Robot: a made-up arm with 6 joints.
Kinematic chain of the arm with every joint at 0, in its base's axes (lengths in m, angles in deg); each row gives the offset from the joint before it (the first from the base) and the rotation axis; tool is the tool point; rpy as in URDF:
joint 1: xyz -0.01 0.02 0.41 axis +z
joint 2: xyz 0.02 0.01 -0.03 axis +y
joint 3: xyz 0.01 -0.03 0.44 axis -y
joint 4: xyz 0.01 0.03 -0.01 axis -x
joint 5: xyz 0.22 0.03 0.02 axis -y
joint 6: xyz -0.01 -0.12 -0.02 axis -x
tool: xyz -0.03 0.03 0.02 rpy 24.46 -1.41 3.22
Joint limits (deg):
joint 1: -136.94..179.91
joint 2: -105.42..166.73
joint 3: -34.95..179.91
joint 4: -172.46..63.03
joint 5: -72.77..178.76
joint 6: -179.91..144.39
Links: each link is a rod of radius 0.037 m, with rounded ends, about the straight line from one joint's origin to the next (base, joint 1, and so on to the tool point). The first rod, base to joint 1, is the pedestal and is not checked.
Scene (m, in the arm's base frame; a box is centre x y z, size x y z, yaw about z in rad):
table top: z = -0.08
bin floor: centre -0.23 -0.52 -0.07 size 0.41 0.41 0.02 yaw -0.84
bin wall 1: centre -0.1 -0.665 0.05 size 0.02 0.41 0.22 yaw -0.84
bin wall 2: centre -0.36 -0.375 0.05 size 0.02 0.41 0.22 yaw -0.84
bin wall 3: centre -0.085 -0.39 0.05 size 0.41 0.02 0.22 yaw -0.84
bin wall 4: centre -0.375 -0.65 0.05 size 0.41 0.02 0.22 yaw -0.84
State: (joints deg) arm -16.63 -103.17 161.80 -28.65 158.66 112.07
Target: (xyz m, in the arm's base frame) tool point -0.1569 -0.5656 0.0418
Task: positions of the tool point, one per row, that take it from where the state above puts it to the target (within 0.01 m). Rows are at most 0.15 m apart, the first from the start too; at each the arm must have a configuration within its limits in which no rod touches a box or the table.
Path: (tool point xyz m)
1: -0.5300 -0.0400 0.0861
2: -0.5656 -0.1490 0.1789
3: -0.5558 -0.2517 0.2744
4: -0.5043 -0.3337 0.3635
5: -0.4209 -0.3850 0.4377
6: -0.3962 -0.4726 0.3775
7: -0.3480 -0.5378 0.3044
8: -0.2860 -0.5752 0.2213
9: -0.2197 -0.5837 0.1322
10: -0.1569 -0.5656 0.0418

